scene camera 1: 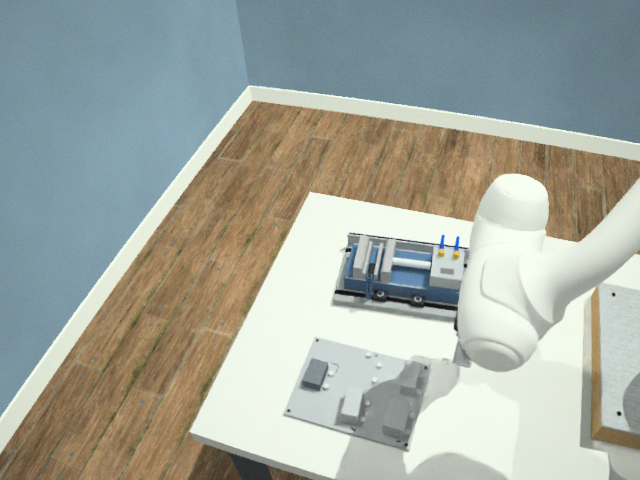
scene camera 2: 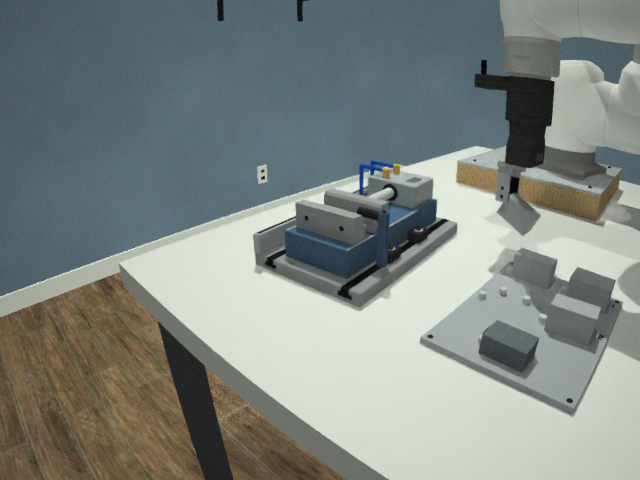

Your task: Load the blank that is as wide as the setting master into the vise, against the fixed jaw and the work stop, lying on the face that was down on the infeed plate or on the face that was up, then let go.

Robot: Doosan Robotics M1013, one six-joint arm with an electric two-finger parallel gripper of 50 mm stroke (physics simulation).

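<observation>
My gripper is shut on a grey blank, which hangs tilted above the table, right of the vise; the arm partly hides it in scene camera 1. The vise has a blue body, a fixed jaw at its outer end and a movable jaw on a rod. The blue work stop stands beside the jaws. No blank shows between the jaws. The dark setting master and three grey blocks stand on the infeed plate.
Small white pegs stand among the blocks on the plate. Two blue pipes with yellow fittings rise at the vise's rear housing. The wood-edged base board lies under the robot's foot.
</observation>
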